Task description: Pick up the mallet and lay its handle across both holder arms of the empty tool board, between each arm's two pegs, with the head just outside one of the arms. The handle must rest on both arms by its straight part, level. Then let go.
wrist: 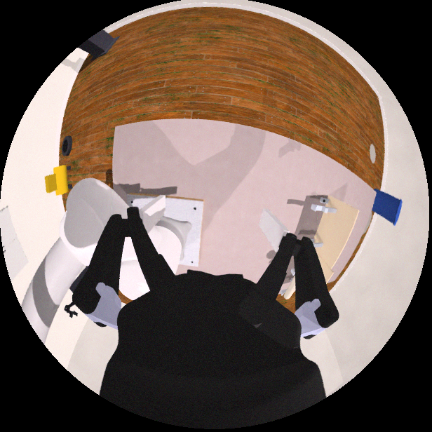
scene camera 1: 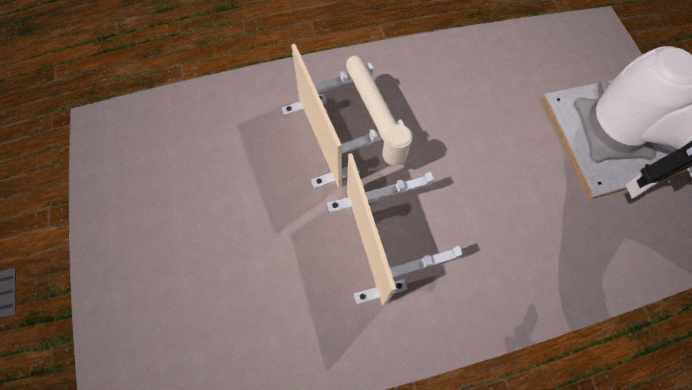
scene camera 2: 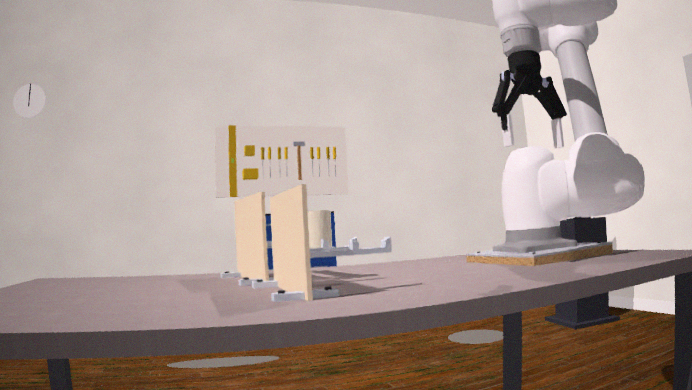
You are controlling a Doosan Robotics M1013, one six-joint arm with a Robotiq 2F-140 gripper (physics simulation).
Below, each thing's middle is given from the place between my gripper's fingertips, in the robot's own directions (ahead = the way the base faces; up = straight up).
I see my gripper 490 mm short of the cream mallet (scene camera 1: 397,138), 280 mm to the left of it and 150 mm above it.
